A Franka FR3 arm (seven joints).
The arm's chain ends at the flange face. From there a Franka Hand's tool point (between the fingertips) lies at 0.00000 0.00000 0.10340 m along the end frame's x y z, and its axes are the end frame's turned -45 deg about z.
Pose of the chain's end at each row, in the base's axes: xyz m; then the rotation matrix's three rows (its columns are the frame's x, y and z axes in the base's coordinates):
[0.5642 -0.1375 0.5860], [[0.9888 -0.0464 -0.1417], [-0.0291 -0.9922 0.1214], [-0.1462 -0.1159 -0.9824]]
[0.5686 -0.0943 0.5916], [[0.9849 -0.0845 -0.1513], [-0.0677 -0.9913 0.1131], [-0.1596 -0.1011 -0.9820]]
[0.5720 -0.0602 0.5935], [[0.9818 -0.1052 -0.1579], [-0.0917 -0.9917 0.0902], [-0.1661 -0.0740 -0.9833]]
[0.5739 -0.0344 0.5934], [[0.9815 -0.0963 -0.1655], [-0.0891 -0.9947 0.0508], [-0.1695 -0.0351 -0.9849]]
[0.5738 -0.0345 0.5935], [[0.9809 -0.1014 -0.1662], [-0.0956 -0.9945 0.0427], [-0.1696 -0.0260 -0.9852]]
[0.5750 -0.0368 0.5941], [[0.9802 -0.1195 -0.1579], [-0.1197 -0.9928 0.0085], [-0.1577 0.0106 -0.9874]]
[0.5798 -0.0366 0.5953], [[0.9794 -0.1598 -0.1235], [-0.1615 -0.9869 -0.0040], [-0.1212 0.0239 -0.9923]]
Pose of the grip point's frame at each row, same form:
[0.5495 -0.1249 0.4844], [[0.7320 0.6664 -0.1417], [0.6810 -0.7222 0.1214], [-0.0214 -0.1853 -0.9824]]
[0.5530 -0.0826 0.4901], [[0.7562 0.6367 -0.1513], [0.6531 -0.7488 0.1131], [-0.0414 -0.1843 -0.9820]]
[0.5557 -0.0509 0.4918], [[0.7686 0.6198 -0.1579], [0.6364 -0.7661 0.0902], [-0.0651 -0.1698 -0.9833]]
[0.5568 -0.0291 0.4916], [[0.7621 0.6259 -0.1655], [0.6404 -0.7664 0.0508], [-0.0950 -0.1447 -0.9849]]
[0.5566 -0.0301 0.4916], [[0.7653 0.6219 -0.1662], [0.6356 -0.7708 0.0427], [-0.1015 -0.1383 -0.9852]]
[0.5587 -0.0359 0.4920], [[0.7776 0.6086 -0.1579], [0.6174 -0.7867 0.0085], [-0.1190 -0.1040 -0.9874]]
[0.5670 -0.0370 0.4927], [[0.8055 0.5795 -0.1235], [0.5836 -0.8120 -0.0040], [-0.1026 -0.0688 -0.9923]]

